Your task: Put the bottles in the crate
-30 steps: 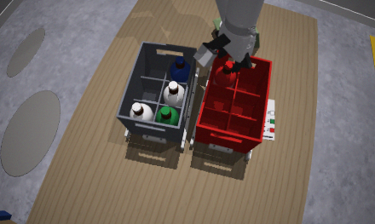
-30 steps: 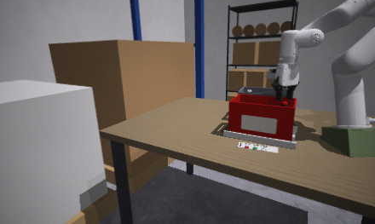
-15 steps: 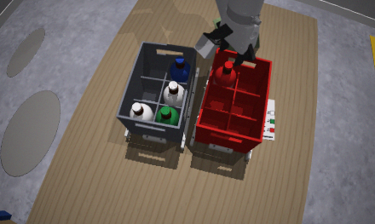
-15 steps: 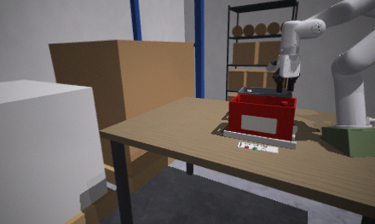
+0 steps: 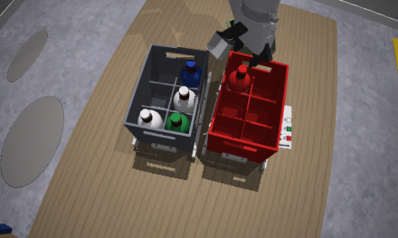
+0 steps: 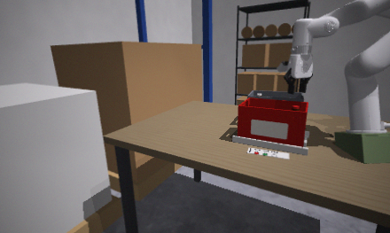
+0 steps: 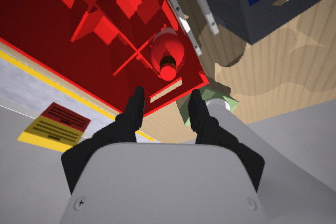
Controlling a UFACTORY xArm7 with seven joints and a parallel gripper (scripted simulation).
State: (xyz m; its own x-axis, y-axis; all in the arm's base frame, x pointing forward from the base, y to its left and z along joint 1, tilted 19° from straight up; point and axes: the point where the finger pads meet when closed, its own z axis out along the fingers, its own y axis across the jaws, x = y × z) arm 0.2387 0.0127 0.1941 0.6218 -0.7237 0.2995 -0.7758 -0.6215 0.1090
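My hand is 17 cm short of the green bottle, 18 cm to the left of it and 15 cm above it. Round my hand: red-label bottle: 15 cm below; then red crate: 9 cm ahead, 3 cm to the left, 16 cm below; then blue-label bottle: 1 cm behind, 15 cm to the right, 15 cm below.
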